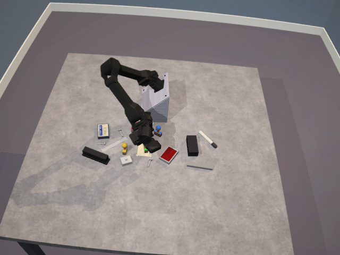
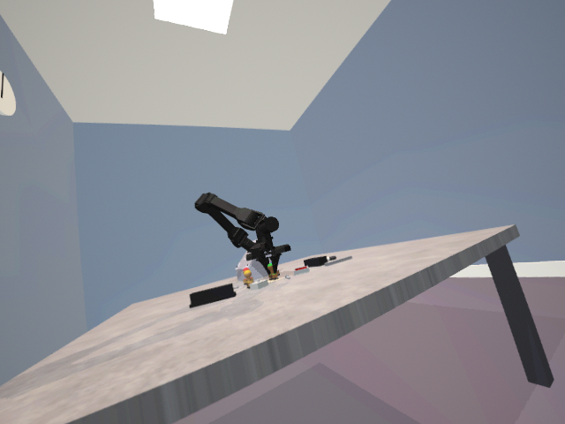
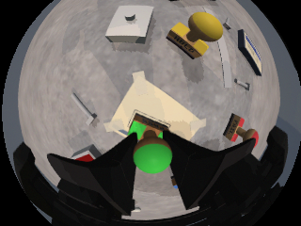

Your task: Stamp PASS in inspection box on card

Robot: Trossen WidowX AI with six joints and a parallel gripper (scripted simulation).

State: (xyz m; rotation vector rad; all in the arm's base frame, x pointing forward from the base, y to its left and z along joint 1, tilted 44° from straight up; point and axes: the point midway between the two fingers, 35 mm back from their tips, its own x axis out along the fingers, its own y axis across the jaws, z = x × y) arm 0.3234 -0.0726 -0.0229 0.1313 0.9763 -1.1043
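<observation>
My gripper tip is now right at the green-knobbed stamp. From my gripper tip the other things lie so: blue-knobbed stamp 11 cm behind, 5 cm to the left; then yellow-knobbed stamp 2 cm ahead, 10 cm to the right; then cream card 1 cm behind, 1 cm to the right, 3 cm below.
</observation>
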